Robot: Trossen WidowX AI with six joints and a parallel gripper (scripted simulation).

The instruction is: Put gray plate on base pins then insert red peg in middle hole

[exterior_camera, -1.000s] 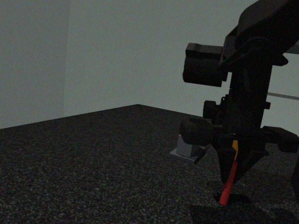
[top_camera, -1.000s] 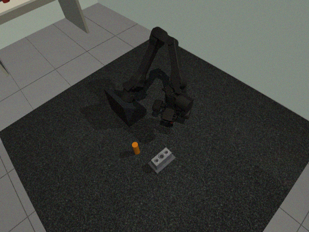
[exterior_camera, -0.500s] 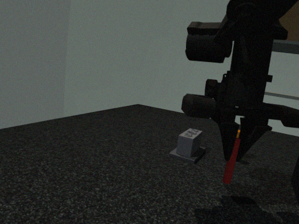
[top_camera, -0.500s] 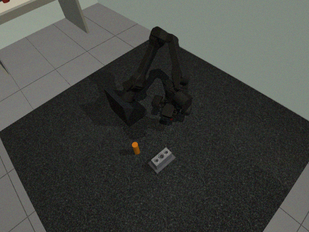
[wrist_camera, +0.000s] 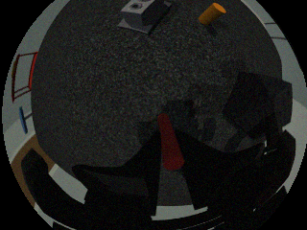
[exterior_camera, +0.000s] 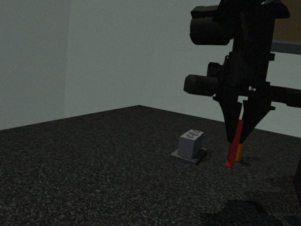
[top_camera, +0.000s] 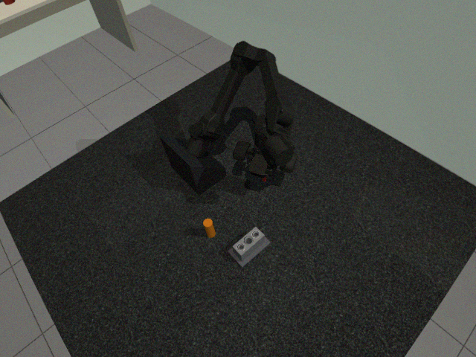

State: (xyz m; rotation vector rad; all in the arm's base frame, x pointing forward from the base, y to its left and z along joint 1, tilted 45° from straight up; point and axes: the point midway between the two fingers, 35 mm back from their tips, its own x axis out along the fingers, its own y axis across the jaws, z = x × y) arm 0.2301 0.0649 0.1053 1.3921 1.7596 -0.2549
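The gray plate is 120 mm ahead of my gripper tip, 180 mm to the right of it and 70 mm below it. From my gripper tip the other things lie so: orange cylinder: 240 mm to the right, 70 mm below; red peg: right at my gripper tip; gray base: 120 mm ahead, 180 mm to the right, 100 mm below.
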